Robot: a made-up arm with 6 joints.
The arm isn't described. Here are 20 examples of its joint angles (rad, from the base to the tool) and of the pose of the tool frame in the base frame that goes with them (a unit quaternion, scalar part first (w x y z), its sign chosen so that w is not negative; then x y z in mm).
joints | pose
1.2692 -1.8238 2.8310 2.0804 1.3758 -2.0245 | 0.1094 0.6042 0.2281 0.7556 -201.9 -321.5 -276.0
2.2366 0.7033 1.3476 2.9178 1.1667 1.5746 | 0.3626 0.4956 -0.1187 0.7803 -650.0 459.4 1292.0
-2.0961 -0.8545 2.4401 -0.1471 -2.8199 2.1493 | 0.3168 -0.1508 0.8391 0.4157 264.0 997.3 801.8
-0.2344 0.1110 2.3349 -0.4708 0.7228 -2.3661 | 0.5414 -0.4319 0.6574 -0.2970 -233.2 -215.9 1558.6
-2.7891 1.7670 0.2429 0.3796 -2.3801 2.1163 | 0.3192 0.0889 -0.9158 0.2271 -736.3 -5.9 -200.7
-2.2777 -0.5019 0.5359 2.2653 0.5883 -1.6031 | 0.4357 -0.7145 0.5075 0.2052 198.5 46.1 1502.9
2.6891 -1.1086 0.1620 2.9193 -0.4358 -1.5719 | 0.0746 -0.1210 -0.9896 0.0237 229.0 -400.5 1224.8
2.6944 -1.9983 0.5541 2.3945 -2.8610 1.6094 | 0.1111 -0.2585 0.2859 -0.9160 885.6 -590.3 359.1
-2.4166 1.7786 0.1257 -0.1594 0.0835 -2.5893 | 0.2243 0.0055 -0.0037 0.9745 -555.5 -110.1 -178.5
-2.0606 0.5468 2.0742 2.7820 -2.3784 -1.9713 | 0.7972 0.3070 -0.2424 0.4598 63.5 -296.3 1540.9
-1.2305 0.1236 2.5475 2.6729 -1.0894 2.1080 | 0.7646 0.2781 0.5264 -0.2471 -1.9 454.9 1313.2
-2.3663 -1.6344 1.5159 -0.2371 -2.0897 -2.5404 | 0.0893 -0.6414 -0.7161 -0.2605 593.8 977.1 479.6
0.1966 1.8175 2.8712 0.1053 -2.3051 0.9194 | 0.2622 -0.1583 -0.0353 0.9513 896.8 -90.1 823.7
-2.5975 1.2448 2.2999 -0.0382 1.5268 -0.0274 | 0.4267 0.7726 -0.4104 -0.2295 -907.6 -239.7 1082.9
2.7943 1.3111 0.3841 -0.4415 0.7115 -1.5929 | 0.3547 0.6025 -0.1063 0.7070 -662.4 483.6 111.0
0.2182 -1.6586 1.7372 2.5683 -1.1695 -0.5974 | 0.4615 -0.1642 -0.2228 -0.8429 -1143.5 -70.6 102.5
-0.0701 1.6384 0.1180 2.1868 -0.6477 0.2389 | 0.3546 0.0700 -0.3250 -0.8739 772.8 46.7 -117.9
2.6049 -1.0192 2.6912 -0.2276 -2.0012 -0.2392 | 0.0653 -0.5455 0.8293 0.1019 1008.6 -336.7 498.5
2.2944 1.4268 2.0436 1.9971 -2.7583 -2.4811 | 0.8210 -0.1359 -0.5257 -0.1763 -674.3 631.2 1082.4
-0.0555 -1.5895 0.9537 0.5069 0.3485 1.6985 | 0.0983 -0.7395 0.3076 -0.5907 -1100.3 -193.5 654.0
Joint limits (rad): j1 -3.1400..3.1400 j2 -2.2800..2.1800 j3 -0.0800..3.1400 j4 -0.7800..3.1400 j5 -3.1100..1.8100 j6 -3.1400..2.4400
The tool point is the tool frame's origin. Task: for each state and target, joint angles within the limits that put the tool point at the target. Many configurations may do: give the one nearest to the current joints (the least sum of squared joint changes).
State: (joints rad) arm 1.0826 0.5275 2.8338 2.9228 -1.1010 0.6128
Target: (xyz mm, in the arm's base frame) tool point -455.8 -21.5 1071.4
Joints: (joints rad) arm 0.3732 0.3538 3.1400 2.4228 -1.0320 0.6657
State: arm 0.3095 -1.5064 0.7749 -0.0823 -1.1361 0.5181
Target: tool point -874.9 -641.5 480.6
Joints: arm 0.3941 -1.9591 0.7511 -0.0775 -1.1119 0.5327
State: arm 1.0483 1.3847 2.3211 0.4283 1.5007 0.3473
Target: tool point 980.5 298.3 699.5
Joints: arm 0.5454 1.6997 2.2443 0.3682 1.5055 0.3379
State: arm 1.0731 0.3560 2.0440 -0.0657 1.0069 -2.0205
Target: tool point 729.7 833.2 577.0
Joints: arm 1.0759 1.2790 1.3944 -0.3086 1.0229 -2.0056
